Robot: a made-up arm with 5 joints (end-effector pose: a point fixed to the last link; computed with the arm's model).
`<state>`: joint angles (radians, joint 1 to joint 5).
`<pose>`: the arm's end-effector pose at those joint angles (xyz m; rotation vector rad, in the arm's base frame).
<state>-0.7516 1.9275 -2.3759 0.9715 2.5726</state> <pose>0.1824 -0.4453 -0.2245 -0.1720 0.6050 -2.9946</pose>
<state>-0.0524 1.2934 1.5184 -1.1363 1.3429</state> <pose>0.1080 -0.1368 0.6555 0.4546 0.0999 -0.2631</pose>
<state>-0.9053 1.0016 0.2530 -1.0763 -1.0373</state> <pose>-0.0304 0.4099 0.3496 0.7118 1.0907 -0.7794</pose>
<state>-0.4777 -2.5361 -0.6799 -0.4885 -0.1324</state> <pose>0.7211 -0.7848 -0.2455 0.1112 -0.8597 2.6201</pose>
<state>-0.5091 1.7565 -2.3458 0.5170 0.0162</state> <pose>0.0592 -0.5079 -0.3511 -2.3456 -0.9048 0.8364</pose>
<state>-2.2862 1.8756 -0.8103 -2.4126 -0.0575</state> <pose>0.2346 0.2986 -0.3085 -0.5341 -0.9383 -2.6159</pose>
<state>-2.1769 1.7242 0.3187 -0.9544 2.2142</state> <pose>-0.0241 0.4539 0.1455 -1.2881 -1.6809 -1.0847</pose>
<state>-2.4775 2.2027 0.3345 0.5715 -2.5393</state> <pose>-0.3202 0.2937 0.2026 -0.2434 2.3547 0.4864</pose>
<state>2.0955 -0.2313 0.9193 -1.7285 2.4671</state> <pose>-0.6052 0.0968 0.4094 0.0545 -1.5585 0.2530</pose>
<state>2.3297 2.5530 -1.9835 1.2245 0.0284</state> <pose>0.0011 0.5182 -0.1873 -0.5062 1.8917 -0.1063</pose>
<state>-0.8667 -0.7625 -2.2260 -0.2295 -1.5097</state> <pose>0.2436 0.0309 -0.5460 0.7176 -1.6800 2.0317</pose>
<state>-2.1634 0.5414 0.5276 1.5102 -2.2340</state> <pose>0.1419 -0.1061 0.2412 0.1110 1.7038 -0.0511</pose>
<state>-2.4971 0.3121 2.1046 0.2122 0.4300</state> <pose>-0.1051 0.2783 0.2075 0.6536 -2.5172 -1.3974</pose>
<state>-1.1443 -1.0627 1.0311 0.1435 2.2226</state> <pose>0.6064 -0.2123 0.3094 1.6267 1.6742 1.3943</pose>
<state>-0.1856 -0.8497 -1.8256 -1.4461 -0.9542</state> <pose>0.4383 0.1324 -0.6941 -1.1500 -0.1425 -2.3674</pose>
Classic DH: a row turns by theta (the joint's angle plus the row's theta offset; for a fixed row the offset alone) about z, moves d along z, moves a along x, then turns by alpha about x. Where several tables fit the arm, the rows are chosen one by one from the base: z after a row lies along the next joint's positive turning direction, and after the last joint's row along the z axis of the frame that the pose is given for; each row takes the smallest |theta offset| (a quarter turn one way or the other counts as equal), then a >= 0, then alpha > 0; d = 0 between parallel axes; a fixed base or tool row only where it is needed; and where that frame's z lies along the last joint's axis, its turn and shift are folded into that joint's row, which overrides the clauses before.
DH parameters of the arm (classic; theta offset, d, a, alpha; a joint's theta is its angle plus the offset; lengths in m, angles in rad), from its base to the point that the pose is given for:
joint 1: 0.0383 0 0.3003 0
joint 2: 1.5325 -0.0345 0.1344 1.5708
joint 3: 0 -0.1041 0.3816 -1.5708
joint 4: 1.5708 0.1178 0.2263 -1.5708
joint 5: 0 -0.0537 0.1039 1.5708
tool (fixed): 3.1416 0.0662 0 0

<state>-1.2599 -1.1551 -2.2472 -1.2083 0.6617</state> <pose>0.0775 0.0136 -0.6678 -2.5253 1.5580 -0.4697</pose>
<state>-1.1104 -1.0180 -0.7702 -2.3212 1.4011</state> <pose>0.5439 -0.6854 -0.4130 1.8755 -0.8287 0.7928</pose>
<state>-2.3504 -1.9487 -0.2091 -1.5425 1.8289</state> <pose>-0.8821 -0.5826 -0.1683 0.4446 -2.0008 0.2818</pose>
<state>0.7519 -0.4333 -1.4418 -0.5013 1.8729</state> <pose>-0.1424 0.3120 -0.5830 -1.1380 -2.0851 1.2288</pose>
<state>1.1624 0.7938 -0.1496 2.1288 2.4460</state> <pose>-0.1741 0.1118 -0.0629 -2.3285 -1.2313 -1.0719</pose>
